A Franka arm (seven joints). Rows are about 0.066 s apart.
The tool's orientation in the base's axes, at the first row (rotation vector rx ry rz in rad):
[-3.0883 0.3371 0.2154]
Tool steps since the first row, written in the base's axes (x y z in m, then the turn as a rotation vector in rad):
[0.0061 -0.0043 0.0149 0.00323 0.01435 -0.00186]
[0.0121 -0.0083 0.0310 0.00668 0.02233 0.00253]
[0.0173 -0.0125 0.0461 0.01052 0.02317 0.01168]
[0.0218 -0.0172 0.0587 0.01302 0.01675 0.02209]
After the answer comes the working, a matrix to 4 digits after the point.
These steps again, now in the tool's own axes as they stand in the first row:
[0.0047 0.0027 -0.0158 0.00033 -0.01468 0.00201]
[0.0091 0.0051 -0.0327 0.00135 -0.02328 -0.00246]
[0.0129 0.0079 -0.0485 0.00361 -0.02504 -0.01200]
[0.0165 0.0113 -0.0618 0.00593 -0.01944 -0.02291]

The tool's axes in the first row as the columns of a matrix, in the base's axes (rounded; the answer above uses it unrounded):
[0.9670 -0.2166 -0.1342]
[-0.2128 -0.9762 0.0422]
[-0.1401 -0.0123 -0.9901]

